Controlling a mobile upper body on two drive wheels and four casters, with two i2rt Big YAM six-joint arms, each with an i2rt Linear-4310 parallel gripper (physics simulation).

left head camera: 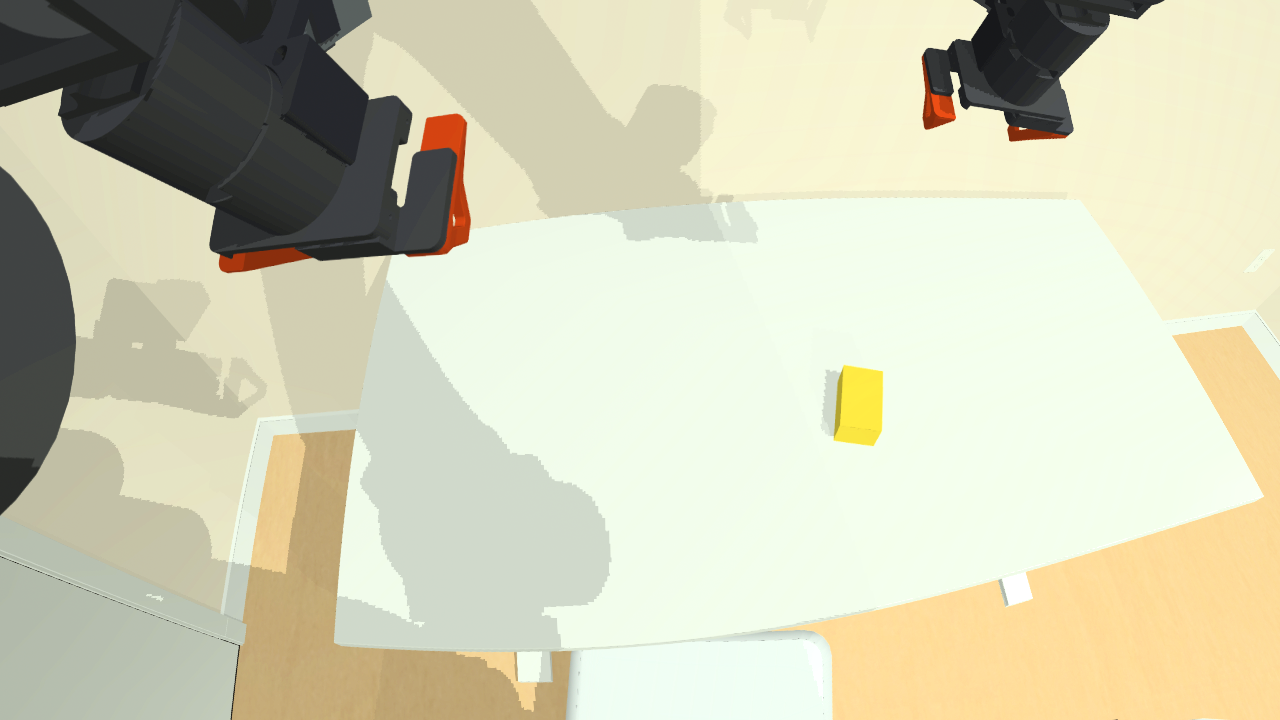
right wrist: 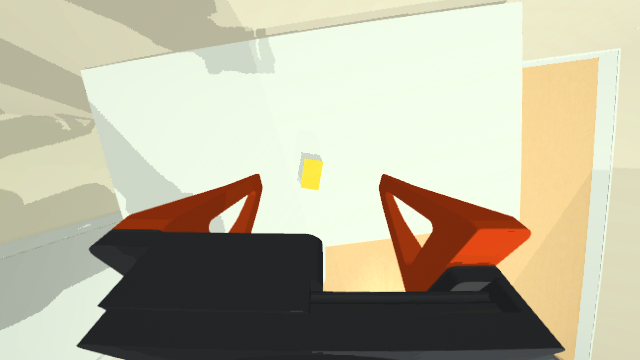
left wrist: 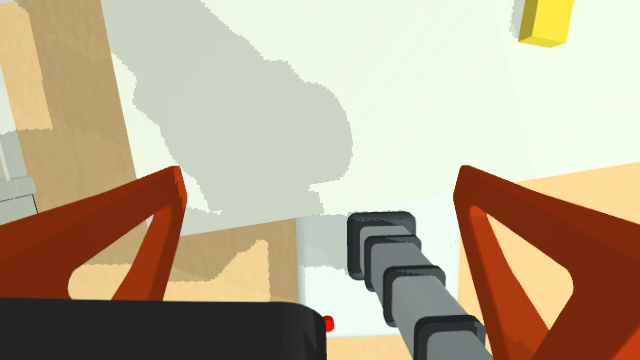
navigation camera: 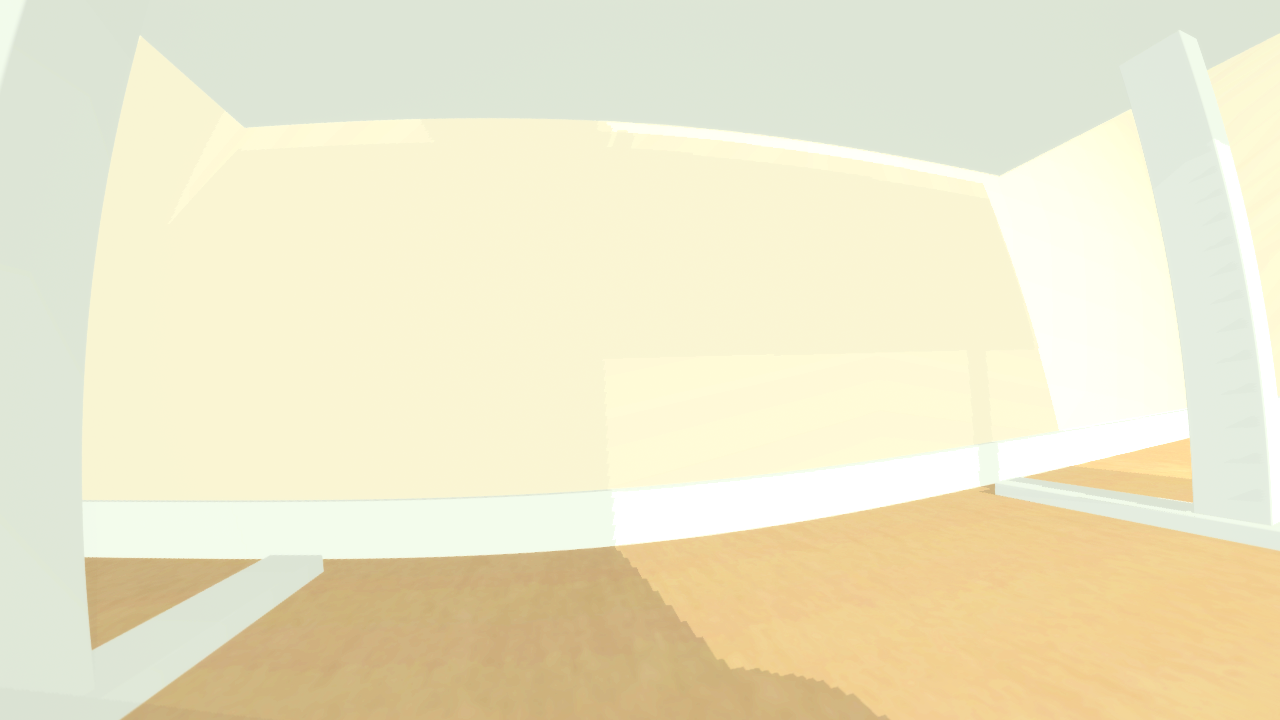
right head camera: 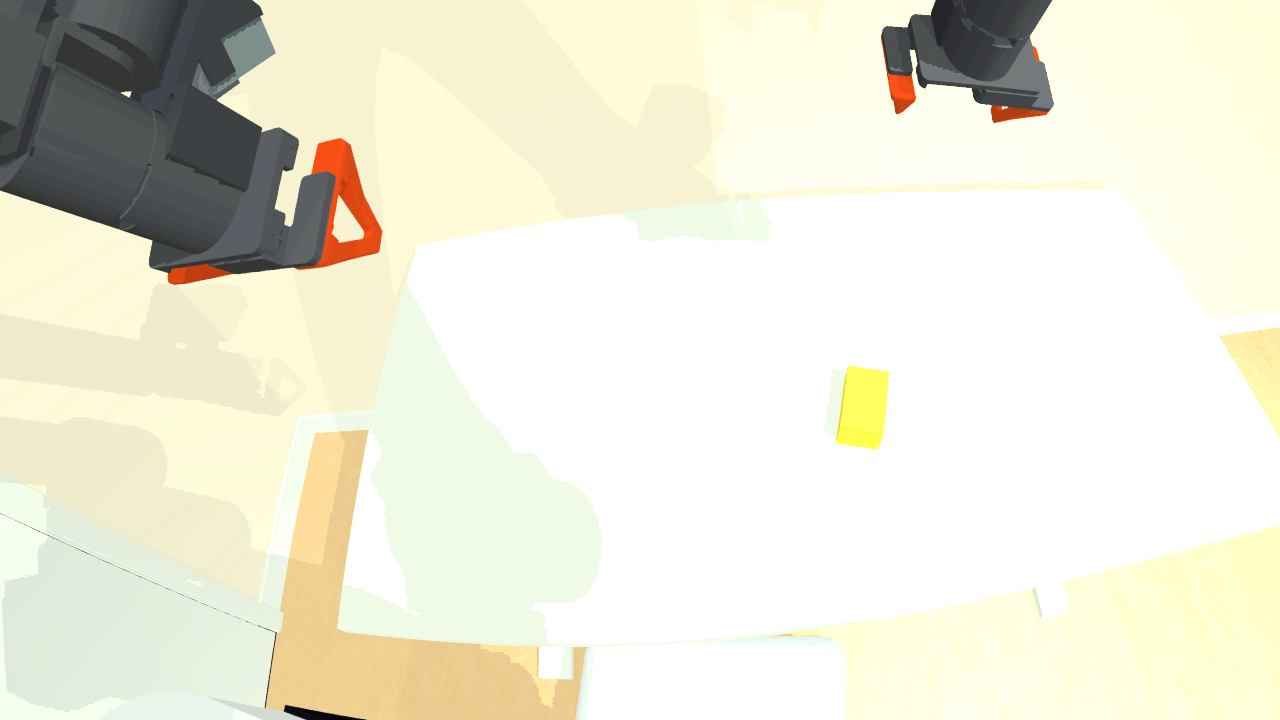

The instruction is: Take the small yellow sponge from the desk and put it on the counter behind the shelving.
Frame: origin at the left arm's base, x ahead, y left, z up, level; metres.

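Seen in the pictures: left gripper, between the fingertips: [left head camera: 392,237] [left wrist: 320,181] [right head camera: 322,249]; right gripper, between the fingertips: [left head camera: 968,129] [right wrist: 320,180] [right head camera: 945,112].
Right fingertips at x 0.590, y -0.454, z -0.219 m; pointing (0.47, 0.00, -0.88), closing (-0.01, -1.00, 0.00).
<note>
A point is followed by its place in that frame.
The small yellow sponge [left head camera: 861,400] @(x 0.546, y -0.421, z -0.645 m) [right head camera: 865,400] @(x 0.549, y -0.423, z -0.645 m) [left wrist: 552,22] @(x 0.530, y -0.420, z -0.645 m) [right wrist: 312,175] @(x 0.549, y -0.426, z -0.645 m) lies on the white desk [left head camera: 671,358] @(x 0.645, y -0.152, z -0.690 m) [right head camera: 671,358] @(x 0.645, y -0.146, z -0.690 m) [left wrist: 425,125] @(x 0.361, y -0.217, z -0.690 m) [right wrist: 425,100] @(x 0.805, y -0.817, z -0.690 m), right of the desk's middle in the head views. My left gripper [left head camera: 344,255] @(x 0.337, y -0.009, z -0.140 m) [right head camera: 277,264] [left wrist: 320,181] @(x 0.337, y -0.009, z -0.140 m) is open and empty, at the left, well away from the sponge. My right gripper [left head camera: 971,132] @(x 0.590, y -0.454, z -0.219 m) [right head camera: 947,114] @(x 0.590, y -0.454, z -0.219 m) [right wrist: 320,180] @(x 0.590, y -0.454, z -0.219 m) is open and empty, high up at the upper right of the head views; in its wrist view the sponge shows between the fingertips, farther off. I cannot make out the counter or the shelving.
My white rounded base [left head camera: 698,680] @(x 0.216, y -0.217, z -1.150 m) [right head camera: 711,685] @(x 0.211, y -0.222, z -1.150 m) meets the desk's lower edge in the head views. A pale grey panel [left head camera: 107,635] @(x 0.072, y 1.016, z -0.931 m) stands at lower left. The navigation camera shows the desk's underside [navigation camera: 626,53], its legs [navigation camera: 1163,223] @(x 0.757, y -1.002, z -0.975 m) [navigation camera: 44,358] @(x 0.572, y 0.177, z -1.138 m) and a wall [navigation camera: 447,313] @(x 1.002, y 0.045, z -1.035 m) behind.
</note>
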